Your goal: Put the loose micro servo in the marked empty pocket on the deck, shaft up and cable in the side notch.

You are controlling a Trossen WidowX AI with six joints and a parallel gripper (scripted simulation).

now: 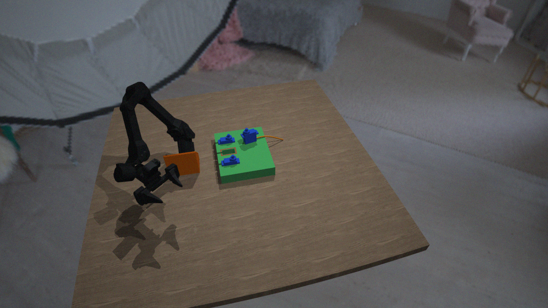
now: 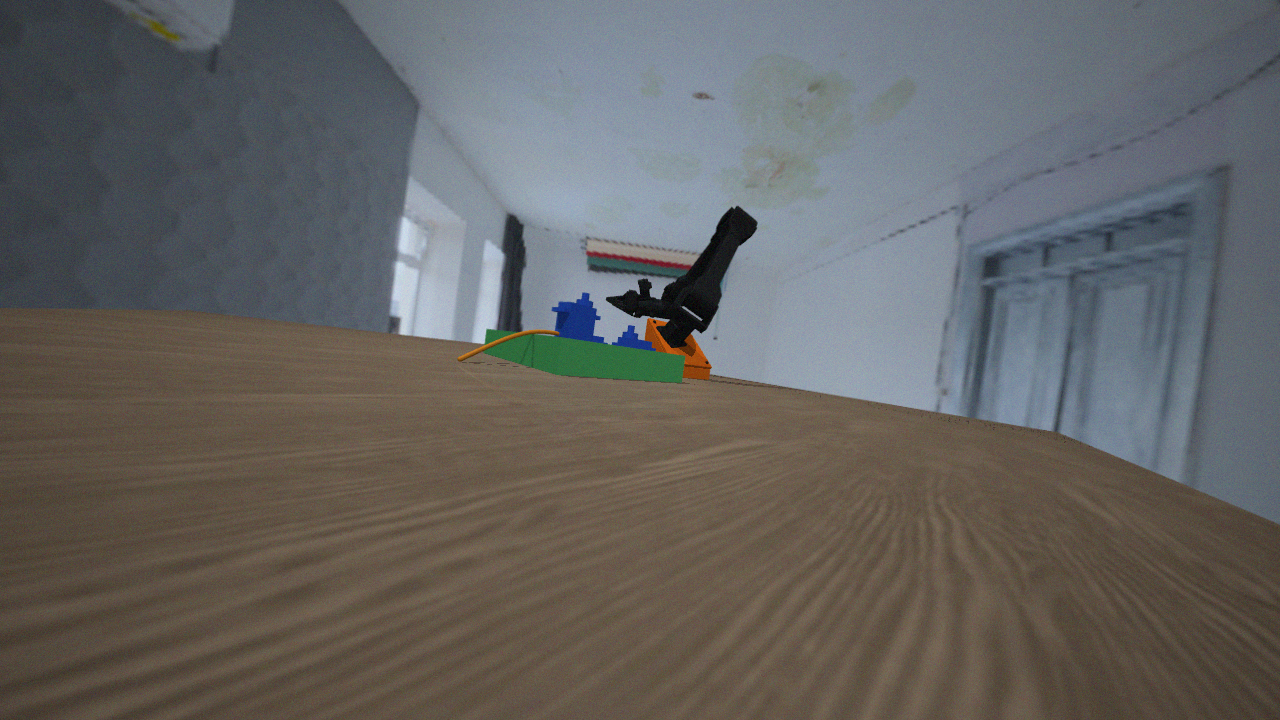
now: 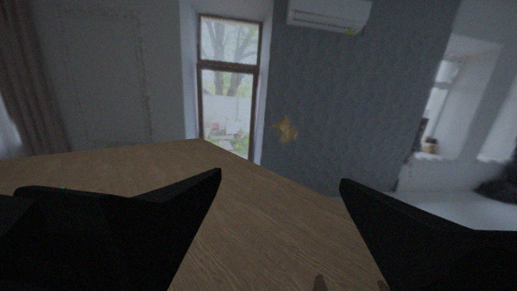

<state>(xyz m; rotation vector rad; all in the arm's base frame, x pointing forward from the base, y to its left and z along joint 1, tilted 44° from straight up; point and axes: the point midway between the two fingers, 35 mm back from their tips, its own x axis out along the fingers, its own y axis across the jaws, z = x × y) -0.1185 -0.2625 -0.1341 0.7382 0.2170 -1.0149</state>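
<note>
Now: the green deck 38 cm ahead of my gripper tip, 28 cm to the left of it and 17 cm below it.
</note>
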